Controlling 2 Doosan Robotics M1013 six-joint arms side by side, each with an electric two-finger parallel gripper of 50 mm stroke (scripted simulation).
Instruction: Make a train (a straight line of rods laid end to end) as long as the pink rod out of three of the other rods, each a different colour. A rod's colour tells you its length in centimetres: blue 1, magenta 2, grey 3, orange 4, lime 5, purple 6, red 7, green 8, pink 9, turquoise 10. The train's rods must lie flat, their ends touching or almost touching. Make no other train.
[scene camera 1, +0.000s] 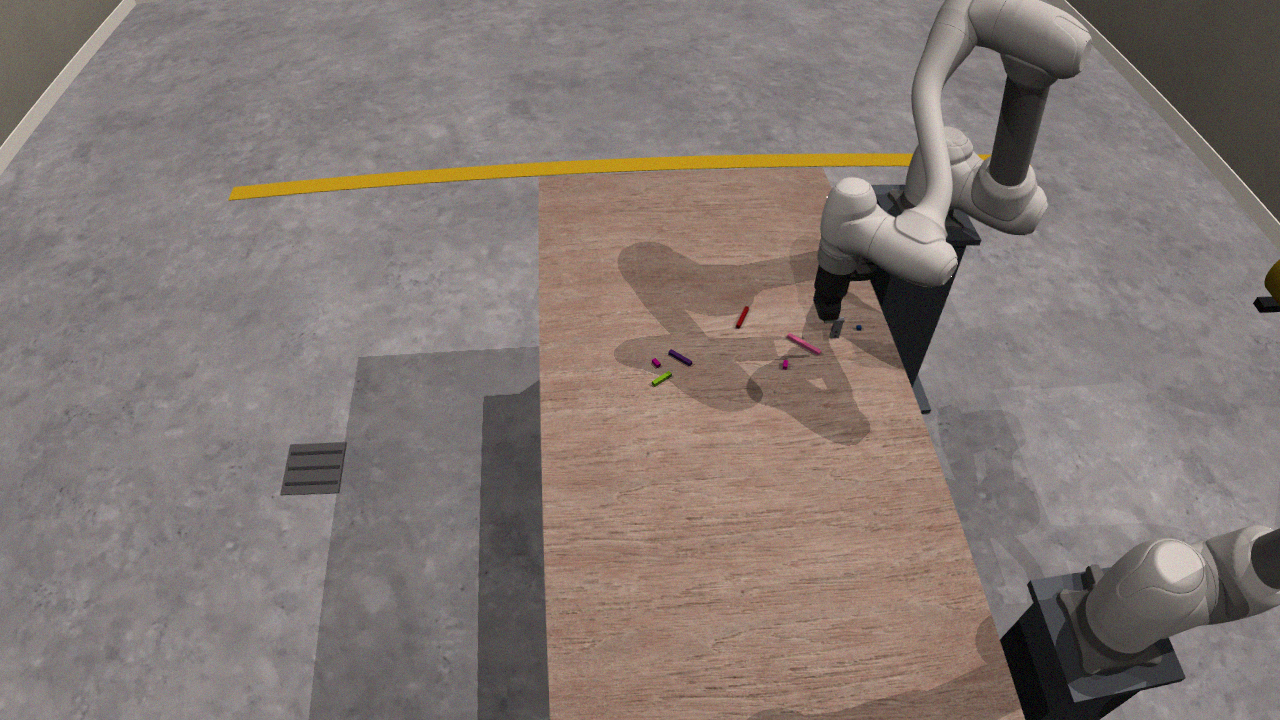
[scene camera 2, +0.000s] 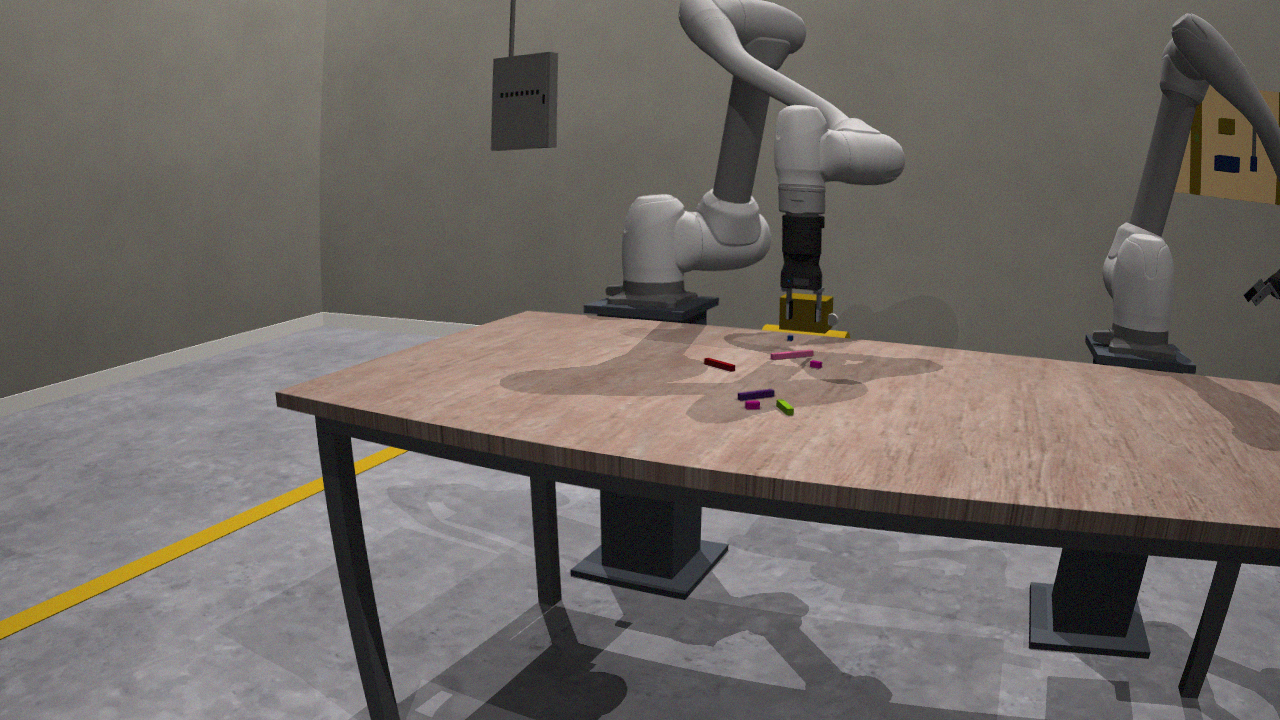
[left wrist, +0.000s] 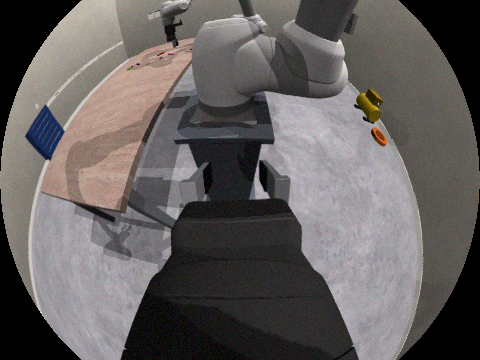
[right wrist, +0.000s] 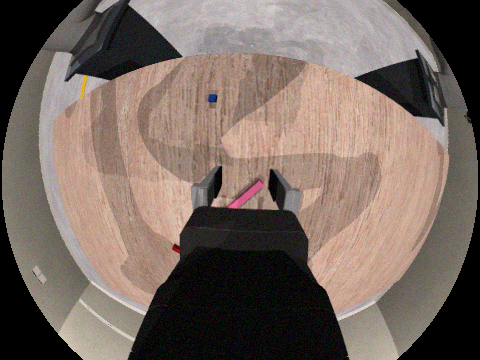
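There's an arm pedestal (scene camera 1: 912, 312) in the scene, and an arm pedestal (right wrist: 403, 82) in the right wrist view. As for the grippers, you'd find the left gripper (left wrist: 235, 171) in its own wrist view, and the right gripper (scene camera 2: 803, 319) can be seen too. That same right gripper is visible in scene camera 1 (scene camera 1: 831, 328) and in the right wrist view (right wrist: 245, 177).
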